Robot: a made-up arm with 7 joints.
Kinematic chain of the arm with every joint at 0, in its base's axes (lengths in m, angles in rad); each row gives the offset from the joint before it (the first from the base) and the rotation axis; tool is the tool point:
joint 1: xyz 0 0 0.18 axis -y
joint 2: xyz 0 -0.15 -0.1 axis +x
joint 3: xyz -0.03 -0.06 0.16 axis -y
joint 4: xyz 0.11 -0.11 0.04 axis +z
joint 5: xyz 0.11 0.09 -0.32 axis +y
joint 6: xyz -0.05 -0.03 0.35 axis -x
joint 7: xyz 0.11 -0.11 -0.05 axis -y
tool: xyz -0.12 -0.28 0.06
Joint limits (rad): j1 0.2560..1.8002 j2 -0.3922..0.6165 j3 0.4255..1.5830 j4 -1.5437..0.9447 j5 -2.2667..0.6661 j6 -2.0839..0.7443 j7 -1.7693..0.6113
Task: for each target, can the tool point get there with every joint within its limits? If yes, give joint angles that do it. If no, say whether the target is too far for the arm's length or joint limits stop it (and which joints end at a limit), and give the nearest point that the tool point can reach.
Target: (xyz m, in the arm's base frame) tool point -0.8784 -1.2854 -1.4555
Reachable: no: too far | nearest point -0.4795 -0.7155 -0.2342 | short by 1.405 m
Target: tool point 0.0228 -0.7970 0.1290
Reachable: yes | joints 1.4666 0.4826 1.3077 -0.2542 -0.1314 -0.2169 -1.4730
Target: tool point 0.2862 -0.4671 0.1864
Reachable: yes | joints 0.6164 0.1284 1.4241 -0.8582 -1.7437 -0.7030 -0.7779
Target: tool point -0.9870 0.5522 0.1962
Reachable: no: joint limits stop it (at a limit: joint 2, joint 5, joint 6, joint 7) | nearest point -0.6952 0.2644 0.1914 | short by 0.410 m
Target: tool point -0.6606 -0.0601 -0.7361
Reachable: no: joint limits stop it (at a limit: joint 1, joint 2, joint 3, joint 6) | nearest point -0.5532 -0.1047 -0.3209 | short by 0.431 m
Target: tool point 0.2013 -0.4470 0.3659
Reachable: yes | joints 1.4666 0.2336 0.8668 -0.8648 -0.5604 -1.0244 -0.0416
